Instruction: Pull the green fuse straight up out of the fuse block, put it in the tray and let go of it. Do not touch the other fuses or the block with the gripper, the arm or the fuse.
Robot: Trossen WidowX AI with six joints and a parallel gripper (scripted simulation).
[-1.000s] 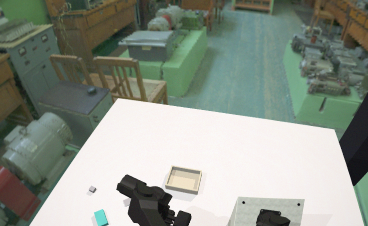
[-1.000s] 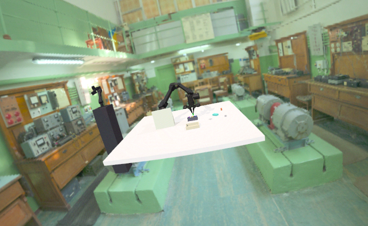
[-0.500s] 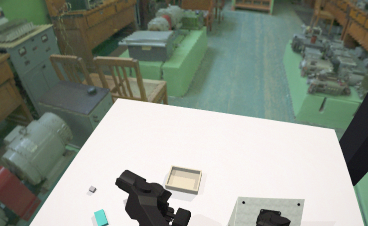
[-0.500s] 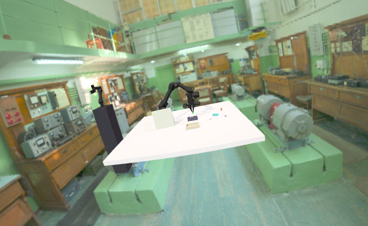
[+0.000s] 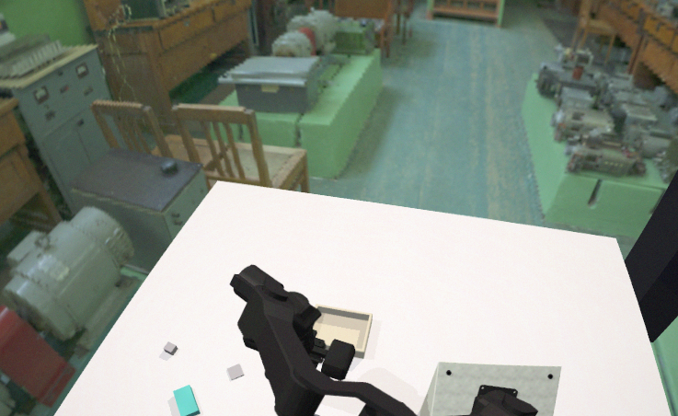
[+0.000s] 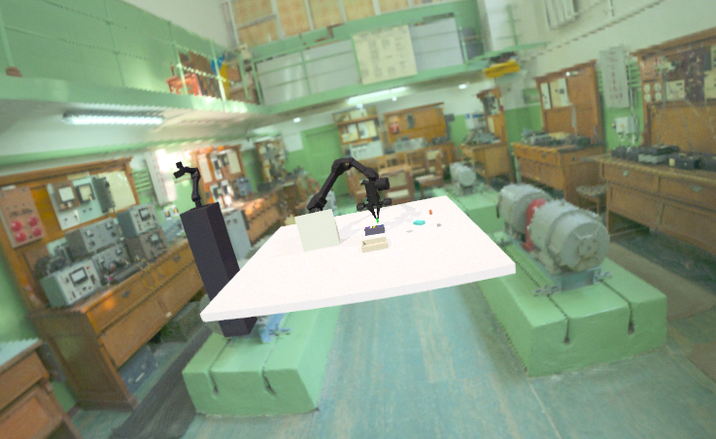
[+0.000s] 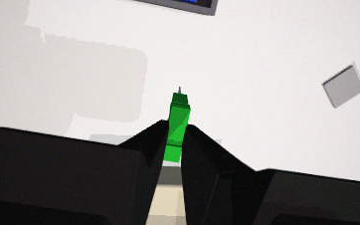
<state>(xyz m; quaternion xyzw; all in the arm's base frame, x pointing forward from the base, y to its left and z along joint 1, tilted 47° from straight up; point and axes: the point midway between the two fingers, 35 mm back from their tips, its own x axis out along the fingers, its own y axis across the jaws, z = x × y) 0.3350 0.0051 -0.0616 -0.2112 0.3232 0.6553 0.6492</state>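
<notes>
Now: gripper tip 40 mm past the tray, 150 mm to the left of it and 100 mm above it. Also, from my gripper tip: yellow fuse 30 mm behind, 80 mm to the left, 80 mm below; then green fuse 10 mm below; then blue fuse 10 mm ahead, 80 mm to the left, 80 mm below.
</notes>
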